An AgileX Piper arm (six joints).
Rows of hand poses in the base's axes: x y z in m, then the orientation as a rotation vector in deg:
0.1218, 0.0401, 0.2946, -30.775, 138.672, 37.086
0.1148, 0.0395, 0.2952, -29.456, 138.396, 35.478
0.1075, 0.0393, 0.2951, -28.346, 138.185, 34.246
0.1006, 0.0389, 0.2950, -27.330, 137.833, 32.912
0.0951, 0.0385, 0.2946, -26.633, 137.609, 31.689
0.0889, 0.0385, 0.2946, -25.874, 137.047, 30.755
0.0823, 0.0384, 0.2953, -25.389, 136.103, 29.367
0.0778, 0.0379, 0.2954, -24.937, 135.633, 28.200
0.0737, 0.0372, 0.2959, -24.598, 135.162, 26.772
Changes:
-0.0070, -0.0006, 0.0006, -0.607, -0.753, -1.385
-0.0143, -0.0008, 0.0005, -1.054, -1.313, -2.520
-0.0212, -0.0012, 0.0004, -1.550, -2.028, -3.624
-0.0267, -0.0016, 0.0000, -2.101, -2.592, -4.464
-0.0329, -0.0016, 0.0000, -2.342, -3.368, -5.292
-0.0395, -0.0017, 0.0007, -2.828, -4.647, -6.065
-0.0440, -0.0022, 0.0008, -3.340, -5.415, -6.730
-0.0481, -0.0029, 0.0013, -4.059, -6.262, -7.383

